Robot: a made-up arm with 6 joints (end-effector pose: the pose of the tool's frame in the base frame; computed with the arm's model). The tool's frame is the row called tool.
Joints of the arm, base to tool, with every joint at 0 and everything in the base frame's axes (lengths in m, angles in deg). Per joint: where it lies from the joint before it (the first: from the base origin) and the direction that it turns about. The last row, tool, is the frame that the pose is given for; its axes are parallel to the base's.
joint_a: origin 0.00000 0.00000 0.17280 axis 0 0 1
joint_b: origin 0.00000 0.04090 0.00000 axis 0 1 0
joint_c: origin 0.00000 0.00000 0.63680 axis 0 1 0
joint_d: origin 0.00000 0.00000 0.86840 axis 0 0 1
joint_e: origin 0.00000 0.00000 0.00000 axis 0 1 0
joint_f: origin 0.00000 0.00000 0.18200 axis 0 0 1
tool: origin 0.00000 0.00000 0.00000
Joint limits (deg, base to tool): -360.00..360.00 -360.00..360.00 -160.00..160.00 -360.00..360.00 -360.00..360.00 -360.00..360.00
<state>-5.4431 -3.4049 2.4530 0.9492 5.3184 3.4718</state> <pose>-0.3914 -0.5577 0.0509 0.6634 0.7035 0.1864 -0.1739</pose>
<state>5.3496 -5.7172 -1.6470 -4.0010 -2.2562 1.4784</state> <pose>-0.2194 0.1858 1.1458 0.2428 0.2075 0.6187 -0.7178</pose>
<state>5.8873 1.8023 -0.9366 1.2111 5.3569 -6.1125</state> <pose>1.1915 -0.6013 0.6994 0.8566 0.4198 -0.1481 0.2610</pose>
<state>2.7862 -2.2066 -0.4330 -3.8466 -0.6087 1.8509</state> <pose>1.0138 -0.3480 -1.0594 0.3503 0.5564 0.6672 0.3500</pose>
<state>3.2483 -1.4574 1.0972 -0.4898 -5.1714 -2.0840</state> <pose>0.8239 0.1243 1.1837 0.8526 -0.3077 -0.2421 0.3461</pose>
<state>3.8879 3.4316 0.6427 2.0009 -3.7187 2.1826</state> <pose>0.6268 0.4010 -0.8971 0.4633 0.4514 0.3715 -0.6660</pose>
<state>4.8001 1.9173 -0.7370 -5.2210 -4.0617 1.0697</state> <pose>0.2830 -1.3071 0.1799 0.0193 -0.7451 -0.4892 -0.4530</pose>
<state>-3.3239 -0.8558 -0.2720 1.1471 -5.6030 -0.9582</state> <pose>1.3240 -0.3918 1.0657 0.1597 0.3339 -0.3242 0.8706</pose>
